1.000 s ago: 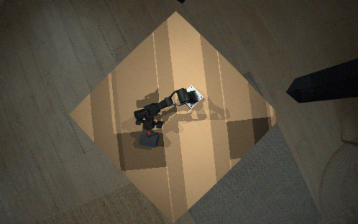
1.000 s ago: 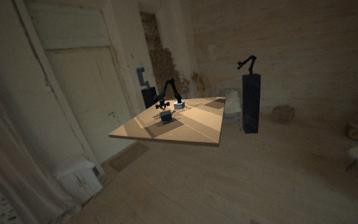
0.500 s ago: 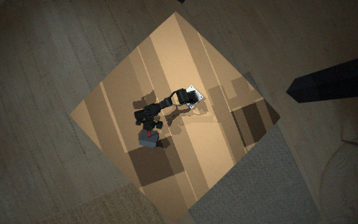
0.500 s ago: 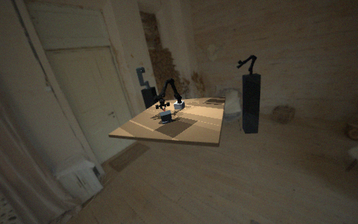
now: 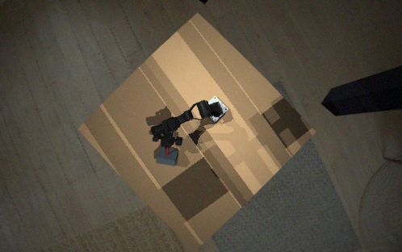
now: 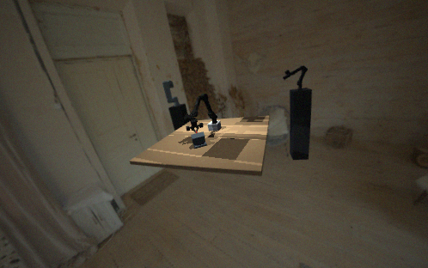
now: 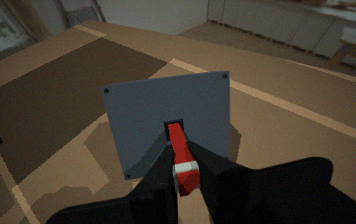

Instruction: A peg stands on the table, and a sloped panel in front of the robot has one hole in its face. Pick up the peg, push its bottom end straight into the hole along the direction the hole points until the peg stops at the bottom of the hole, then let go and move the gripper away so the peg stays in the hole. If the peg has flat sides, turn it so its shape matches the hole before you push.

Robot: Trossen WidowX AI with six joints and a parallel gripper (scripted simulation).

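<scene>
Now: the sloped panel 50 mm ahead of my gripper tip, 30 mm to the left of it and 40 mm below it. From my gripper tip the other things lie so: red peg: 10 mm behind, 10 mm to the right, 10 mm above.
</scene>
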